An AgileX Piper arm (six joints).
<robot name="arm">
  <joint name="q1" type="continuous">
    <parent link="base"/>
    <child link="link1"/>
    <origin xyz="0 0 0.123"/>
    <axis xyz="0 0 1"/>
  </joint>
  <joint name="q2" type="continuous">
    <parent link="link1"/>
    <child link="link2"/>
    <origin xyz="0 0 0"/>
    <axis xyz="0 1 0"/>
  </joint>
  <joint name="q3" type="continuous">
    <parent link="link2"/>
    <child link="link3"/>
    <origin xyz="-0.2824 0 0.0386"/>
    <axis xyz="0 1 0"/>
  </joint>
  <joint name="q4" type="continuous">
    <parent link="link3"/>
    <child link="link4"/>
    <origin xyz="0.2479 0 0.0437"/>
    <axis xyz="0.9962 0 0.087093"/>
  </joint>
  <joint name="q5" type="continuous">
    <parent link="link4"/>
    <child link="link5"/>
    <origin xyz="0 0 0"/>
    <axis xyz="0 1 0"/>
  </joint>
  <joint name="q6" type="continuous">
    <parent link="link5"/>
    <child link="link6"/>
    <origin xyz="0.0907 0 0.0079"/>
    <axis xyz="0.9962 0 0.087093"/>
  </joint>
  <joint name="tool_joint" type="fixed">
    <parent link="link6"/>
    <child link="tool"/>
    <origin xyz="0 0 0" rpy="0 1.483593 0"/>
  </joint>
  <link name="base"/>
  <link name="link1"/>
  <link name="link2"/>
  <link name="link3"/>
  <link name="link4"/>
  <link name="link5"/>
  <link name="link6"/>
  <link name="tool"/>
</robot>
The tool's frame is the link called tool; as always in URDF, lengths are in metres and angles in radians. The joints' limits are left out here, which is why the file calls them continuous.
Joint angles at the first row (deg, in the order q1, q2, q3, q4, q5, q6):
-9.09 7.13 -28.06 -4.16 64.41 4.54
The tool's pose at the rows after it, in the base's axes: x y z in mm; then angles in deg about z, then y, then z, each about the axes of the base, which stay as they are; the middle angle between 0 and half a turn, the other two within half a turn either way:
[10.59 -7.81 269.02 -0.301 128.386 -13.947]
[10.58 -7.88 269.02 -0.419 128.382 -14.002]
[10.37 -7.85 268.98 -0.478 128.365 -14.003]
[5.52 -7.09 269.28 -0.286 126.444 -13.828]
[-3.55 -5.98 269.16 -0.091 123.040 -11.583]
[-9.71 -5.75 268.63 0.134 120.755 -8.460]
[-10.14 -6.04 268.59 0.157 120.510 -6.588]
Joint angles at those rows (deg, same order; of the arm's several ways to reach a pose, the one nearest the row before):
-9.09 7.13 -28.02 -4.22 64.43 4.54
-9.09 7.13 -28.02 -4.27 64.43 4.48
-9.09 7.07 -28.02 -4.27 64.48 4.42
-9.02 5.14 -28.02 -4.28 64.48 4.42
-6.80 1.54 -28.02 -4.43 64.67 4.42
-3.78 -0.95 -28.02 -4.44 64.87 4.42
-1.93 -1.19 -28.02 -4.44 64.87 4.42

